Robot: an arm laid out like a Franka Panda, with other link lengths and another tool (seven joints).
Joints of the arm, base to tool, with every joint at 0 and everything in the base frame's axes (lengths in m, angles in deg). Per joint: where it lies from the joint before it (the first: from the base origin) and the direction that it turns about. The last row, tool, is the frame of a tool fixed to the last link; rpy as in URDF.
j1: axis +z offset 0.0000 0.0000 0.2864
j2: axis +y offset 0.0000 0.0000 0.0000
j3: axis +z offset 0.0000 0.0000 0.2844
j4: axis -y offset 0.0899 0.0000 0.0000
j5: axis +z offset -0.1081 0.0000 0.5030
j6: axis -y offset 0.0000 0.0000 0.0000
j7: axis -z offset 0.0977 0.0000 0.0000
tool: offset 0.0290 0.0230 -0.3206 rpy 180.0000 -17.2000 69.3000
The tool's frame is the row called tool.
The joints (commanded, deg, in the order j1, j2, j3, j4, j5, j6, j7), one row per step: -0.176, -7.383, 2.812, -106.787, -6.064, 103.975, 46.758; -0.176, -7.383, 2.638, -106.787, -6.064, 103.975, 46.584; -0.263, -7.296, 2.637, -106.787, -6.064, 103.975, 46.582; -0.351, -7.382, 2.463, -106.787, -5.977, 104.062, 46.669; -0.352, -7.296, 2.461, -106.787, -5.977, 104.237, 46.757; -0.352, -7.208, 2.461, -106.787, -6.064, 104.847, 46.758; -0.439, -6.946, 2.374, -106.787, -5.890, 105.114, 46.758; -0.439, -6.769, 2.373, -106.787, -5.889, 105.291, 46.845; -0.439, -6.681, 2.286, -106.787, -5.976, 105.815, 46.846; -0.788, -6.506, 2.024, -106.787, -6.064, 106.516, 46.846; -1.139, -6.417, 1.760, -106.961, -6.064, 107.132, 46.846; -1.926, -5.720, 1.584, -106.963, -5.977, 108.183, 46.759; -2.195, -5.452, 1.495, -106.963, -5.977, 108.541, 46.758
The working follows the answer.
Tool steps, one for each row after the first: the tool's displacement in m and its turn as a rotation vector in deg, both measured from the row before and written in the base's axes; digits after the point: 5 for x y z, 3 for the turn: 0.00000, -0.00208, -0.00001, 0.008, 0.018, 0.000; 0.00001, -0.00112, -0.00110, 0.000, 0.087, -0.086; 0.00039, -0.00290, 0.00128, 0.120, -0.178, -0.352; 0.00095, 0.00001, -0.00060, 0.018, -0.097, -0.071; 0.00330, -0.00005, 0.00064, -0.052, -0.521, 0.080; 0.00140, -0.00123, -0.00270, 0.198, 0.003, -0.174; 0.00096, 0.00004, -0.00176, 0.020, -0.008, -0.069; 0.00281, -0.00122, 0.00041, -0.048, -0.435, -0.016; 0.00361, -0.00788, -0.00018, -0.023, -0.524, -0.518; 0.00216, -0.00765, -0.00143, 0.050, -0.350, -0.548; 0.00504, -0.01161, -0.00604, 0.136, -0.337, -0.781; 0.00163, -0.00454, -0.00244, 0.022, -0.088, -0.319
Tool pose at each row, in the base's axes (x y z in m, rotation vector in deg; rounded; the steps above come from the unrounded poses): 0.72713, -0.00156, 0.29778, 169.263, 41.499, 30.900; 0.72713, -0.00364, 0.29777, 169.278, 41.500, 30.878; 0.72714, -0.00476, 0.29667, 169.338, 41.378, 30.747; 0.72754, -0.00766, 0.29795, 169.432, 40.822, 31.041; 0.72849, -0.00765, 0.29735, 169.415, 40.704, 31.185; 0.73179, -0.00770, 0.29799, 169.099, 40.780, 31.912; 0.73319, -0.00893, 0.29529, 169.314, 40.503, 31.998; 0.73415, -0.00890, 0.29353, 169.342, 40.397, 32.014; 0.73696, -0.01012, 0.29394, 169.087, 40.336, 32.613; 0.74058, -0.01800, 0.29376, 168.899, 39.504, 33.313; 0.74274, -0.02565, 0.29233, 168.864, 38.638, 33.796; 0.74778, -0.03726, 0.28629, 168.944, 37.411, 34.283; 0.74941, -0.04180, 0.28385, 168.968, 36.917, 34.394

